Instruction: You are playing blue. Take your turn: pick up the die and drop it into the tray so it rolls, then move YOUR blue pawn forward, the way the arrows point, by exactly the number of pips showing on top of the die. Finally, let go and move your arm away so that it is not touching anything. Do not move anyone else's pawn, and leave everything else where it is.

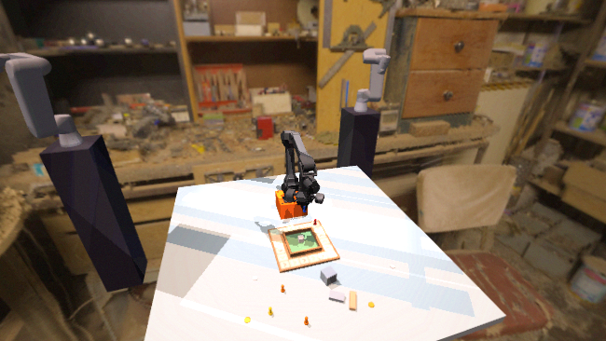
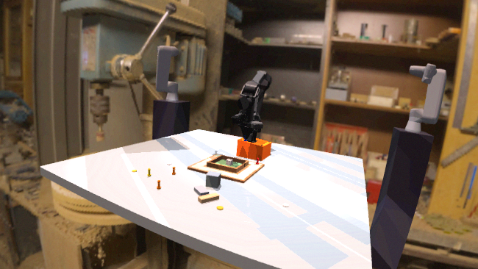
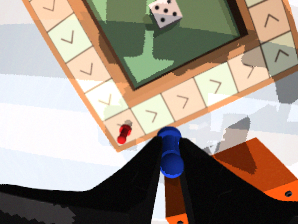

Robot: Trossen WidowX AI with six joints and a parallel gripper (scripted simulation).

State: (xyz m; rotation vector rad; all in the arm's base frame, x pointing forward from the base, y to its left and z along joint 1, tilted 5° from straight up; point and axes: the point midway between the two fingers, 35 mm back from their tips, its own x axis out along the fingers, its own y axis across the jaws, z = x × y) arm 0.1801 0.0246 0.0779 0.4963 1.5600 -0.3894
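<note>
Right now my gripper tip is 110 mm above the die, 80 mm short of it and 40 mm to the left of it. Also, from my gripper tip: green tray floor (130 mm below, 90 mm ahead, 40 mm to the right); red pawn (110 mm below, 70 mm to the left, 20 mm behind); blue pawn (10 mm above).
</note>
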